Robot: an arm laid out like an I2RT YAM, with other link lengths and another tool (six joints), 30 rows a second.
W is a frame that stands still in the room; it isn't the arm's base.
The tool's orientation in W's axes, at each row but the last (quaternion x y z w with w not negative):
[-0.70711, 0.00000, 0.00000, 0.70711]
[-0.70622, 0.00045, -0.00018, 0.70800]
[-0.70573, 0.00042, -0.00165, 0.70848]
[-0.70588, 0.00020, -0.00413, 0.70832]
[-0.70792, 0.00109, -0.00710, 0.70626]
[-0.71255, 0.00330, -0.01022, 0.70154]
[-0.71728, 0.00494, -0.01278, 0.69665]
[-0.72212, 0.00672, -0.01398, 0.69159]
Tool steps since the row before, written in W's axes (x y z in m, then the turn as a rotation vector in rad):
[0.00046, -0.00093, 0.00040, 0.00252, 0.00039, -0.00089]
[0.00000, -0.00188, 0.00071, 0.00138, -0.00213, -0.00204]
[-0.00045, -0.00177, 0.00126, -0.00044, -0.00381, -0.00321]
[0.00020, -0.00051, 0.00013, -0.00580, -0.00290, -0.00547]
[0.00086, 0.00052, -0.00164, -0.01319, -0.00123, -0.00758]
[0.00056, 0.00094, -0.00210, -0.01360, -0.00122, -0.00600]
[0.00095, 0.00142, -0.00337, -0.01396, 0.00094, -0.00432]
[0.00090, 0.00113, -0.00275, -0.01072, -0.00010, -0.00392]
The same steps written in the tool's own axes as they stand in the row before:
[0.00046, -0.00040, -0.00093, 0.00252, 0.00089, 0.00039]
[0.00000, -0.00071, -0.00188, 0.00138, 0.00203, -0.00213]
[-0.00044, -0.00127, -0.00177, -0.00043, 0.00319, -0.00382]
[0.00020, -0.00013, -0.00051, -0.00581, 0.00543, -0.00295]
[0.00084, 0.00165, 0.00053, -0.01324, 0.00747, -0.00137]
[0.00052, 0.00209, 0.00098, -0.01363, 0.00589, -0.00139]
[0.00088, 0.00334, 0.00154, -0.01403, 0.00414, 0.00071]
[0.00084, 0.00271, 0.00127, -0.01075, 0.00382, -0.00025]

